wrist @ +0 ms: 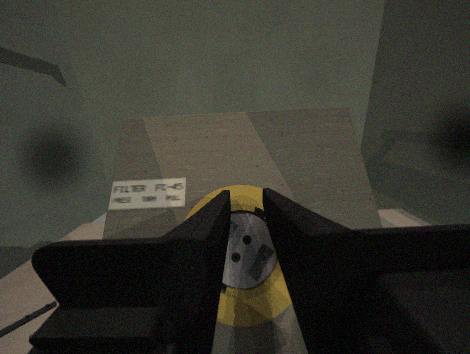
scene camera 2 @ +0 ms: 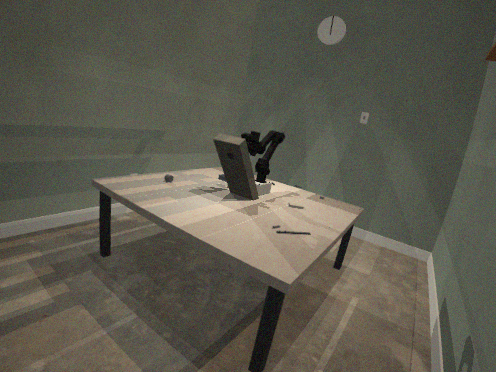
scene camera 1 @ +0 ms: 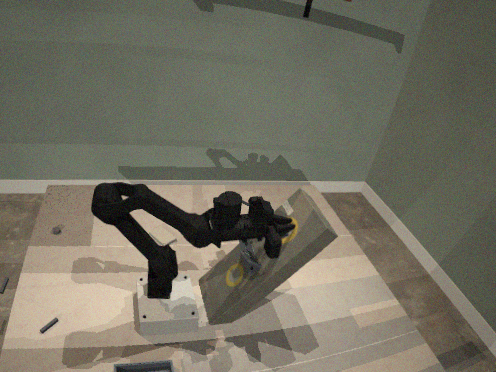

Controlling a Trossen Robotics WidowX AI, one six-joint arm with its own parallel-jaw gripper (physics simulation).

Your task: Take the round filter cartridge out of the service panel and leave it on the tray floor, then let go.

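Observation:
The service panel [scene camera 1: 310, 220] [scene camera 2: 235, 170] [wrist: 215, 145] stands tilted on the table beside the arm's base. The cartridge's round grey face [wrist: 242, 270] has two dark holes and sits inside a yellow ring [scene camera 1: 296, 229] [wrist: 245, 312] on the panel's upper part. My gripper [scene camera 1: 292, 224] [wrist: 246, 195] is shut to a narrow gap with nothing held. Its fingers are in front of the cartridge's face and cover both its sides in the wrist view. The panel partly hides the gripper in scene camera 2. Part of the dark tray [scene camera 1: 142, 363] shows at the bottom edge of scene camera 1.
A second yellow ring [scene camera 1: 232, 285] and a grey fitting [scene camera 1: 250, 257] are lower on the panel. A white label [wrist: 147, 193] is left of the upper ring. A short dark rod [scene camera 1: 49, 325], a long dark rod [scene camera 2: 293, 232] and a round dark object [scene camera 2: 169, 178] lie on the table.

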